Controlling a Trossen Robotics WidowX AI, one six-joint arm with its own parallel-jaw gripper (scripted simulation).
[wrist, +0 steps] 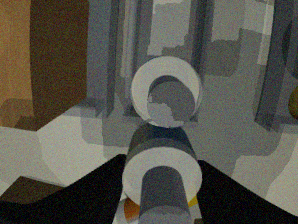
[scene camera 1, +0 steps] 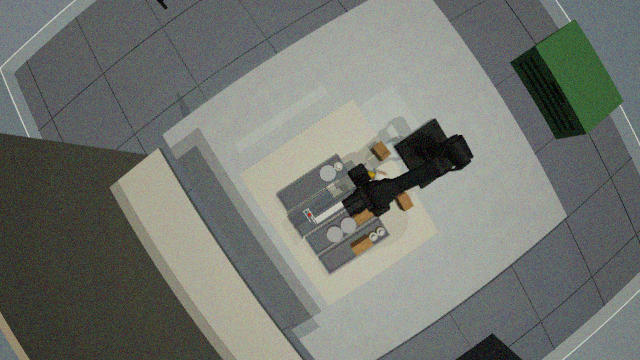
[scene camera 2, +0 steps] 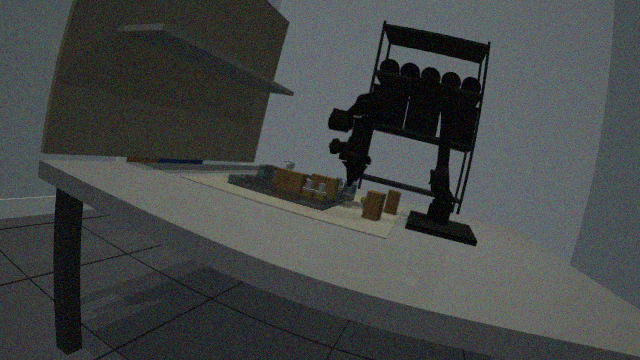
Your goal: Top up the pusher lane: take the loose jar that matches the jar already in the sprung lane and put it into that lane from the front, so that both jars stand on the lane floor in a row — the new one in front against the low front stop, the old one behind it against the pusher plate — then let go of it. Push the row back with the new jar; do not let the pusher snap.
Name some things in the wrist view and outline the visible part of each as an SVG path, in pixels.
The gripper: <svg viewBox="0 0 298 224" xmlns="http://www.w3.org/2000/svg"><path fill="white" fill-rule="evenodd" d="M197 160L201 168L202 180L200 190L198 190L196 196L204 224L298 224L298 216L294 216L294 214L286 212L285 209L281 209L279 206L263 200L262 197L257 196L257 194L251 192L242 184L238 184L238 181L234 181L231 177L226 176L225 173L218 171L216 167L212 167L208 161ZM126 155L120 153L120 155L114 156L108 163L102 164L101 167L94 169L88 175L74 181L67 188L57 190L51 196L44 197L43 200L32 202L32 204L28 202L27 205L19 204L19 202L15 204L15 202L0 201L0 224L112 224L114 216L116 216L117 206L121 200L122 173L124 173Z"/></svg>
A white-rimmed jar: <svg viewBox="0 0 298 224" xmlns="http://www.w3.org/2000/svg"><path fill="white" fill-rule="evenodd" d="M153 57L153 59L142 64L140 69L134 73L132 84L130 84L130 100L132 100L133 107L138 115L141 116L141 119L148 121L149 124L164 128L181 127L181 125L188 123L190 117L200 107L202 99L200 75L198 75L196 69L188 61L182 60L180 57Z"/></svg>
A brown box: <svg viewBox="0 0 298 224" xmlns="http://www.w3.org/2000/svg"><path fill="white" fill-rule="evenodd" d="M88 0L0 0L0 127L40 131L40 128L43 128L49 121L55 120L61 113L67 112L69 108L76 105L78 101L85 99L86 63L88 63L88 52L86 52L89 23Z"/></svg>
